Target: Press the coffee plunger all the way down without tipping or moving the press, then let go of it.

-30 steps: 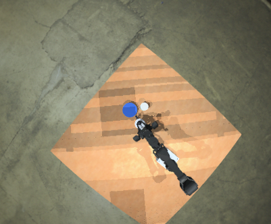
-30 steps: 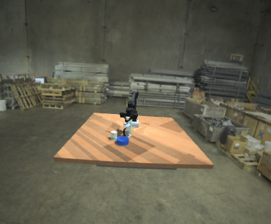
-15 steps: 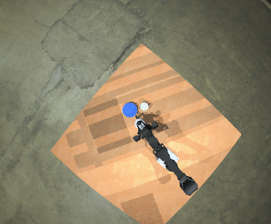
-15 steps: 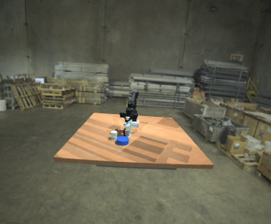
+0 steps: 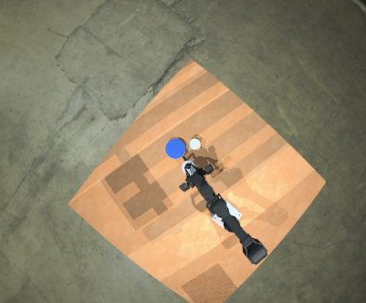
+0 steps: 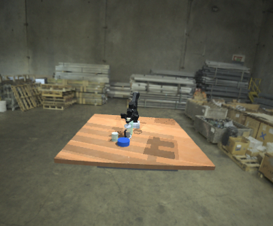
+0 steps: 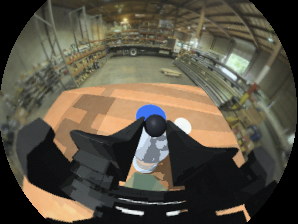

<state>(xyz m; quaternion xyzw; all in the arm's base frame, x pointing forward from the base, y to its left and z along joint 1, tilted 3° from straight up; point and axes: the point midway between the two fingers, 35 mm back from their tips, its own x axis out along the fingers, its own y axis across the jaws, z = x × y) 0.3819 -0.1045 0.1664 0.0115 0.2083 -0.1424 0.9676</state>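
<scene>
Now: gripper tip 100 mm above the coffee press and 10 mm past it.
</scene>
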